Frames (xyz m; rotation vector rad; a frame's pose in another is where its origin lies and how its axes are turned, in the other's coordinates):
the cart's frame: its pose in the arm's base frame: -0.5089 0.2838 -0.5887 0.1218 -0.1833 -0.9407
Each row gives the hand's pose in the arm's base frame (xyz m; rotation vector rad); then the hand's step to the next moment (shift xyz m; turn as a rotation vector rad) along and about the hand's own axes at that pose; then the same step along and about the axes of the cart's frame.
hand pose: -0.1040 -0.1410 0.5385 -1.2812 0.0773 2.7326
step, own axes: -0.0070 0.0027 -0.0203 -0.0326 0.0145 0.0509
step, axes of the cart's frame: 0.0148 0.0110 -0.0114 0.0044 -0.0125 0.0607
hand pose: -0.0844 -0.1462 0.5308 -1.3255 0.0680 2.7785
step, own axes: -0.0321 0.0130 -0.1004 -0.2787 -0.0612 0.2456
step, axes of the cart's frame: 0.0688 0.0575 -0.0569 -0.0223 0.0986 0.3627
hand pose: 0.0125 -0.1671 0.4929 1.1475 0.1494 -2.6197
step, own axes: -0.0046 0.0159 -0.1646 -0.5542 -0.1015 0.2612
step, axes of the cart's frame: 0.0443 0.0891 -0.1321 0.0134 0.3148 0.5351
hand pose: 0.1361 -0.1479 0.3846 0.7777 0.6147 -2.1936
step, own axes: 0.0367 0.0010 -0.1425 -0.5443 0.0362 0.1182
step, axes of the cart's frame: -0.0538 0.0412 -0.1306 0.0861 0.4054 0.3739
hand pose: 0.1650 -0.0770 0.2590 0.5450 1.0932 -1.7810
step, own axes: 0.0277 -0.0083 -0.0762 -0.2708 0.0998 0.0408
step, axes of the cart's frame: -0.0647 -0.0007 -0.0496 0.0767 0.2508 0.1272
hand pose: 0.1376 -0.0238 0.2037 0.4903 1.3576 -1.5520
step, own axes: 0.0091 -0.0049 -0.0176 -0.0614 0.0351 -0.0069
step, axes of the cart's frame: -0.0183 -0.0054 -0.0073 0.0067 0.0688 0.0163
